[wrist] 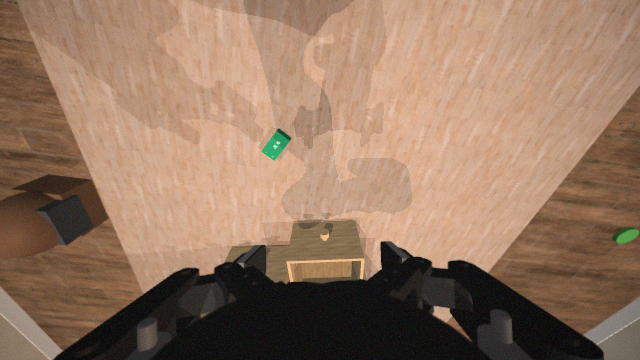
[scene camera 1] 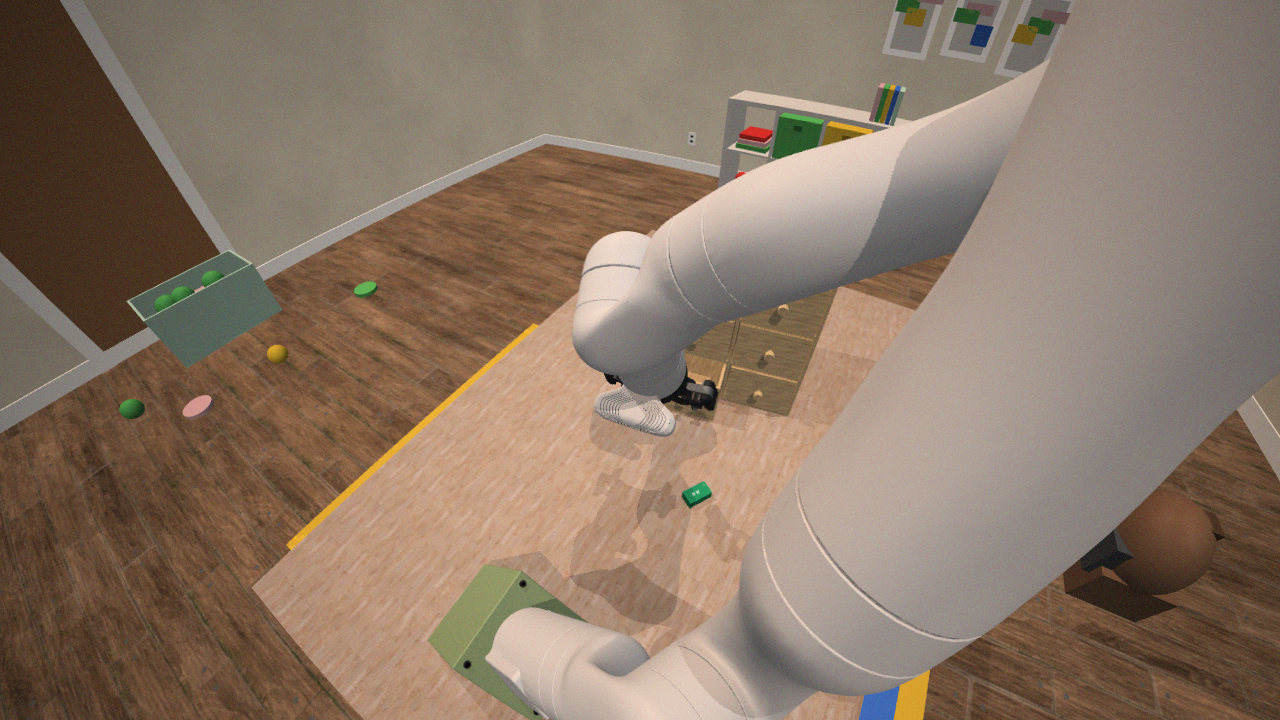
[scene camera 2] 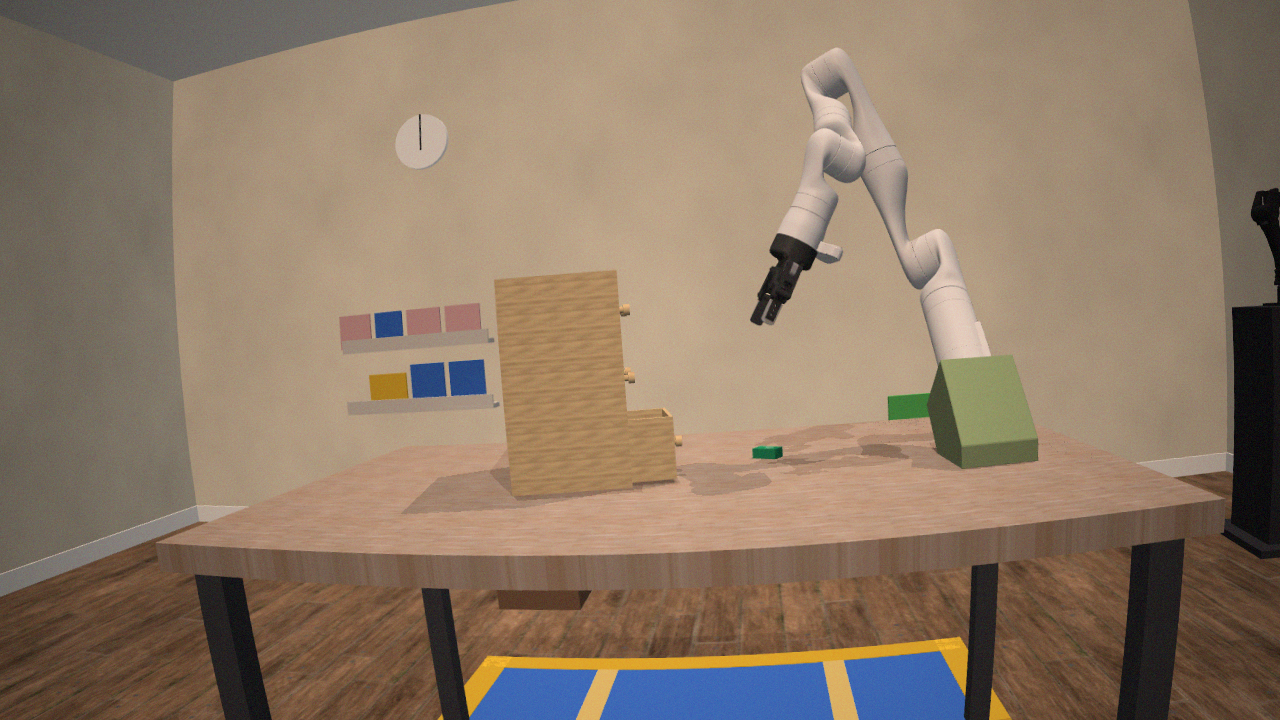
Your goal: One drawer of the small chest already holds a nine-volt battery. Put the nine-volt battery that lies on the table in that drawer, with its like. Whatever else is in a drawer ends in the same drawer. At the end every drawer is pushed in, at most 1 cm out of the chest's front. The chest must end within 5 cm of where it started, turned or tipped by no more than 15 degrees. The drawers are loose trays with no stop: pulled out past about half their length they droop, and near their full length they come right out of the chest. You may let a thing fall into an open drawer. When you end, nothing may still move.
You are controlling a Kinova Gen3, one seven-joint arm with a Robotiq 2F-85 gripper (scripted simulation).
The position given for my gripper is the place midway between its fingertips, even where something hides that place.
Note:
I see my gripper [scene camera 2: 760, 323], a wooden chest [scene camera 2: 560, 346] and a drawer [wrist: 276, 256].
My gripper is seen too in the wrist view [wrist: 323, 256] and in scene camera 1 [scene camera 1: 665, 395].

